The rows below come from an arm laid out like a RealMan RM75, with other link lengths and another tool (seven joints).
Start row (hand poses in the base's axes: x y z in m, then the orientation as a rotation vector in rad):
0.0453 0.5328 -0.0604 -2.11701 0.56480 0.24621
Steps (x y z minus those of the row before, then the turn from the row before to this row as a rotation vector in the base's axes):
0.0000 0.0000 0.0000 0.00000 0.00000 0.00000
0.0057 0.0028 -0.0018 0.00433 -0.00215 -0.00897
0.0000 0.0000 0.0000 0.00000 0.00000 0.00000
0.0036 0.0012 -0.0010 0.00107 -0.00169 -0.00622
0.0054 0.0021 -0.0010 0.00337 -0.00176 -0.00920
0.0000 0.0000 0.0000 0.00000 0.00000 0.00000
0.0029 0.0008 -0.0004 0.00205 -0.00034 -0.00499
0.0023 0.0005 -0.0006 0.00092 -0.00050 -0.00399
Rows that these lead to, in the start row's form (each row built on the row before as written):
0.0453 0.5328 -0.0604 -2.11701 0.56480 0.24621
0.0510 0.5356 -0.0622 -2.10989 0.57190 0.23988
0.0510 0.5356 -0.0622 -2.10989 0.57190 0.23988
0.0546 0.5368 -0.0632 -2.10680 0.57714 0.23482
0.0600 0.5389 -0.0642 -2.10048 0.58490 0.22856
0.0600 0.5389 -0.0642 -2.10048 0.58490 0.22856
0.0629 0.5397 -0.0646 -2.09682 0.58941 0.22588
0.0652 0.5402 -0.0652 -2.09458 0.59304 0.22331

